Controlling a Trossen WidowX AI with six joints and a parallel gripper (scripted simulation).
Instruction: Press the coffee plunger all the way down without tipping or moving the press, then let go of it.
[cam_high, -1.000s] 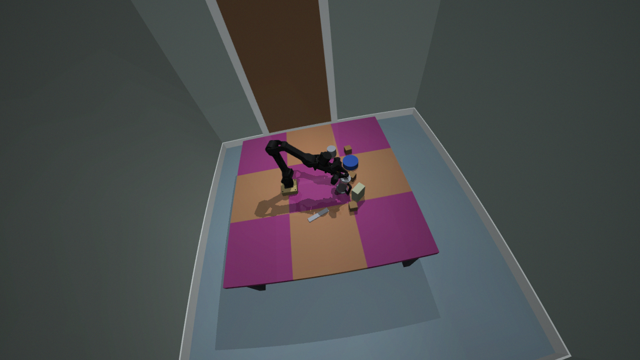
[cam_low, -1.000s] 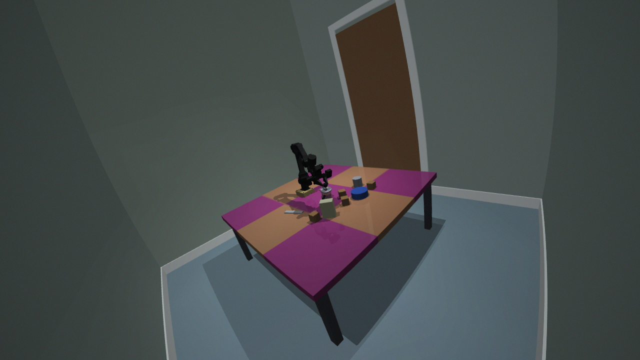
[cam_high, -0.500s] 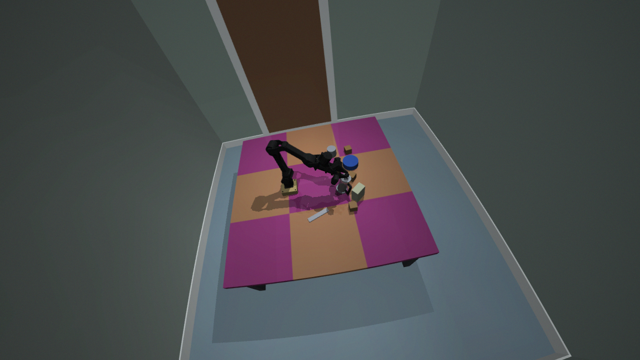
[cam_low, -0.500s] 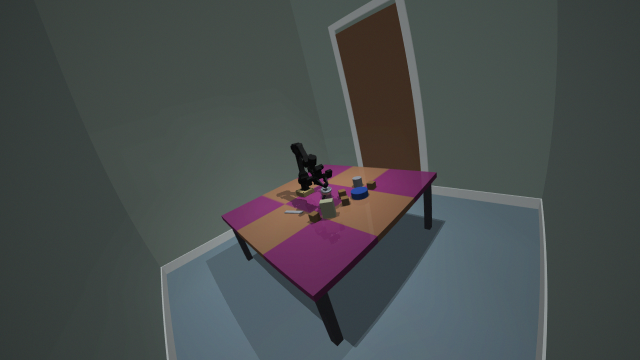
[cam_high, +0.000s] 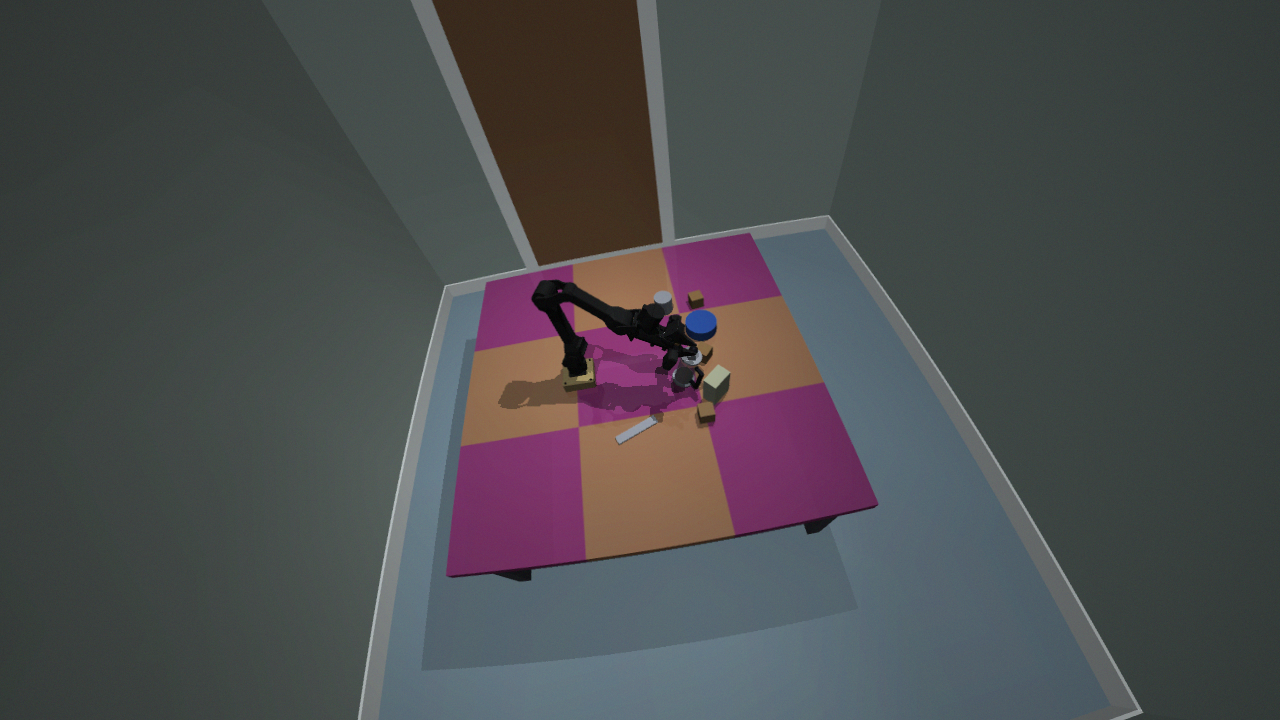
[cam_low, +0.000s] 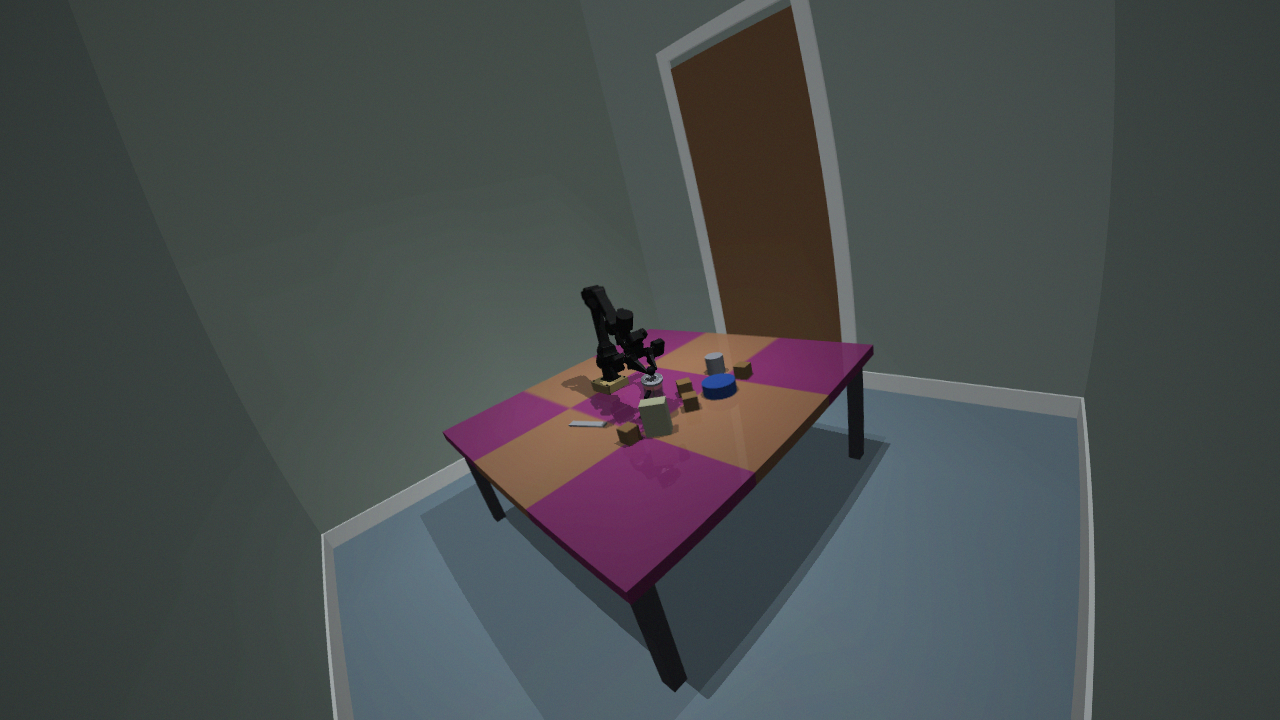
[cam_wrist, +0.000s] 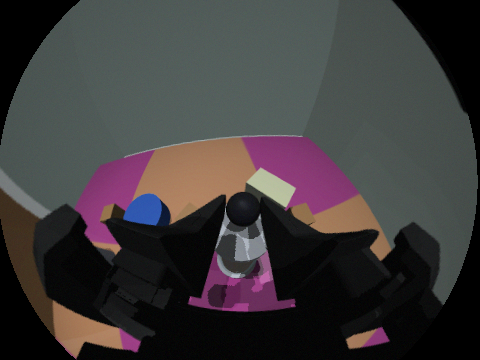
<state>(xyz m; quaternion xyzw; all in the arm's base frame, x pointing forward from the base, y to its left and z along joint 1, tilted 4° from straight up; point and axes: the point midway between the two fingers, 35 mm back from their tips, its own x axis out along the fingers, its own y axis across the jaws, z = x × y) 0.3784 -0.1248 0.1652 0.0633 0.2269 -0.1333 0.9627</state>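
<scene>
The coffee press is 30 mm behind my gripper tip, 10 mm to the right of it and 90 mm below it. From my gripper tip the other things lie so: grey flat bar: 240 mm behind, 150 mm to the right, 170 mm below; grey cylinder: 50 mm behind, 370 mm to the left, 140 mm below; pale green box: 50 mm ahead, 70 mm to the right, 120 mm below.
</scene>
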